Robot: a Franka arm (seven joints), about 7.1 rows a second.
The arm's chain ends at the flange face. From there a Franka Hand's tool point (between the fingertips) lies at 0.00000 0.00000 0.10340 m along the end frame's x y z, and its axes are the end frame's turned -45 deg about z.
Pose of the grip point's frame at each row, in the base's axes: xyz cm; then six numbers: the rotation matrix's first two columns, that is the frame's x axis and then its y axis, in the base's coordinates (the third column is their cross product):
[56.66 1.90 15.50 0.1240 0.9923 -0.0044 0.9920 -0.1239 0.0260]
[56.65 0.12 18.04 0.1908 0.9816 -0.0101 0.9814 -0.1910 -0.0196]
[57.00 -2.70 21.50 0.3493 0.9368 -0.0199 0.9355 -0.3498 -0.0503]
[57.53 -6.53 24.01 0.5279 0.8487 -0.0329 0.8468 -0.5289 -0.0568]
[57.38 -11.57 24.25 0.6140 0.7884 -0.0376 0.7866 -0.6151 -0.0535]
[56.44 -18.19 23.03 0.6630 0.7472 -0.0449 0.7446 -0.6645 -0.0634]
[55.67 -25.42 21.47 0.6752 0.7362 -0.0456 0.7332 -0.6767 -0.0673]
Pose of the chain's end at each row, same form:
[56.40 1.98 25.84 0.7891 0.6141 0.0153 0.6138 -0.7893 0.0215]
[56.87 0.18 28.38 0.8289 0.5590 -0.0210 0.5590 -0.8292 -0.0067]
[57.56 -2.69 31.83 0.9085 0.4151 -0.0496 0.4145 -0.9098 -0.0215]
[58.21 -6.55 34.33 0.9721 0.2261 -0.0634 0.2255 -0.9741 -0.0169]
[58.06 -11.60 34.57 0.9904 0.1225 -0.0644 0.1220 -0.9924 -0.0112]
[57.24 -18.28 33.34 0.9953 0.0585 -0.0766 0.0577 -0.9982 -0.0131]
[56.50 -25.54 31.78 0.9959 0.0421 -0.0798 0.0410 -0.9991 -0.0153]

